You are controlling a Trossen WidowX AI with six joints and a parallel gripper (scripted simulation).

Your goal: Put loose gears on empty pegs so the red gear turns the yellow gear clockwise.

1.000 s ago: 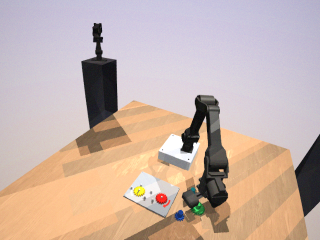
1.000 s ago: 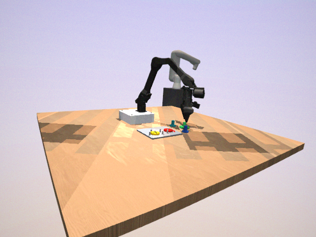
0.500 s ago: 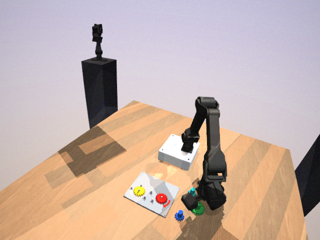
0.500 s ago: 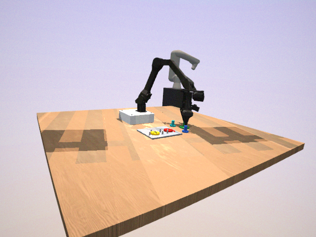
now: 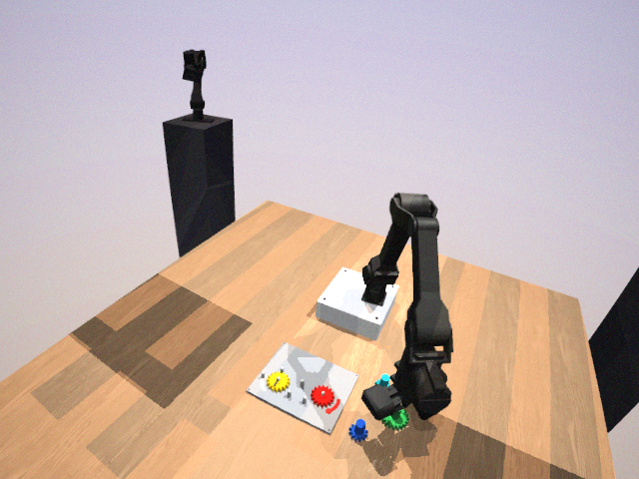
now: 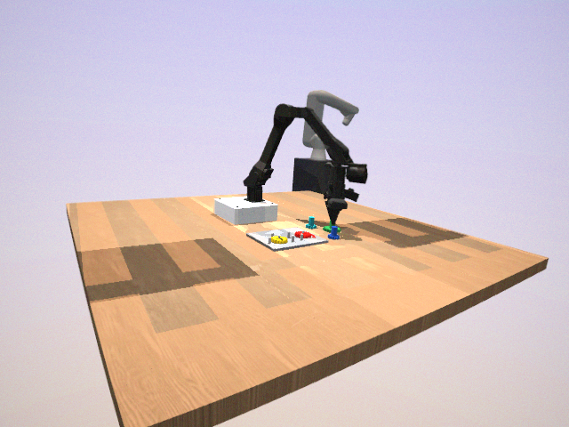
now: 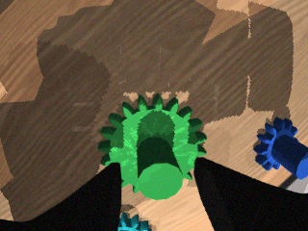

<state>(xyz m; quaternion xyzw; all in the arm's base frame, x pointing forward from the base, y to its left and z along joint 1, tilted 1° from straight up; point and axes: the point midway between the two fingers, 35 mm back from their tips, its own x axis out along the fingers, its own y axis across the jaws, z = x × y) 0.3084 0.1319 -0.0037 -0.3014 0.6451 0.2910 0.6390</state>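
The red gear is 16 cm to the right of my gripper tip, 2 cm ahead of it and 1 cm below it. Round my gripper tip: green gear: 1 cm below; then teal gear: 7 cm behind, 4 cm to the right, 1 cm below; then blue gear: 7 cm to the right, 7 cm ahead, 1 cm below.
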